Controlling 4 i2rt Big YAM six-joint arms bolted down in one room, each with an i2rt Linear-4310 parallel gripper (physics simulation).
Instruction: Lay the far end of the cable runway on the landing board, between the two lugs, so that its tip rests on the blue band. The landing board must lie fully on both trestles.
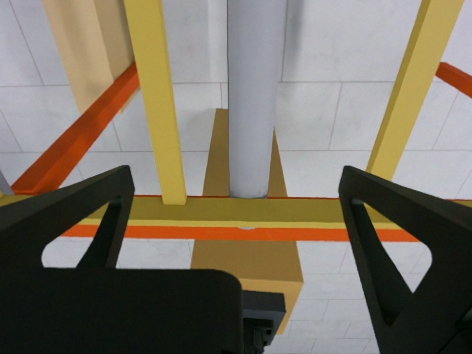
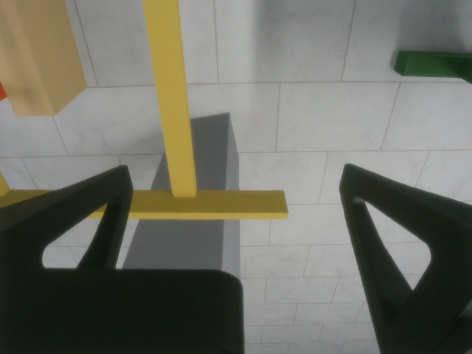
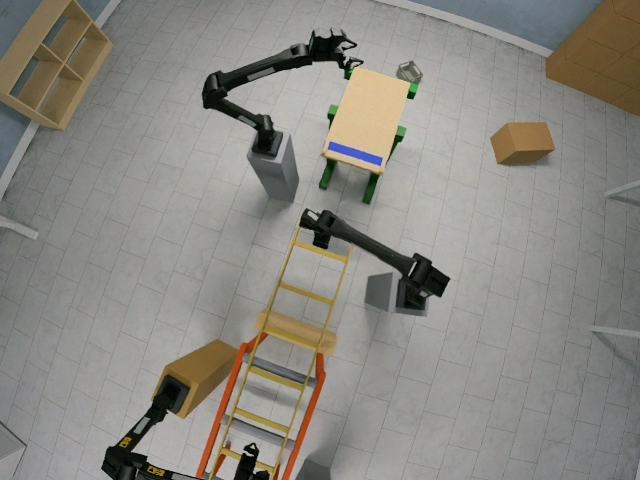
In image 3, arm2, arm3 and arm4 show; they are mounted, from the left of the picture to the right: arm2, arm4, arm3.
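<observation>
The yellow cable runway [image 1: 300, 211] [image 2: 250, 204] [image 3: 306, 292] lies across the orange frame; its far end stops short of the landing board [image 3: 369, 108]. The board lies across the near trestle [image 3: 400, 134] and far trestle [image 3: 412, 90]. The blue band [image 3: 355, 153] crosses its near end; I cannot make out the lugs clearly. Arm2's gripper [image 1: 237, 170] is open above a runway rail. Arm3's gripper [image 2: 236, 167] [image 3: 320, 241] is open above the runway's far end. Arm4's gripper [image 3: 358, 53] is open beside the board's far left corner. Arm1's gripper does not show.
An orange frame [image 3: 305, 413] with grey rollers [image 3: 279, 369] stands under the runway. A tan beam [image 3: 330, 341] lies crosswise beneath it. Grey pedestals [image 3: 276, 175] and a brown pedestal [image 3: 206, 379] carry arms. A brown box [image 3: 524, 142] and a small grey crate [image 3: 409, 71] stand at right.
</observation>
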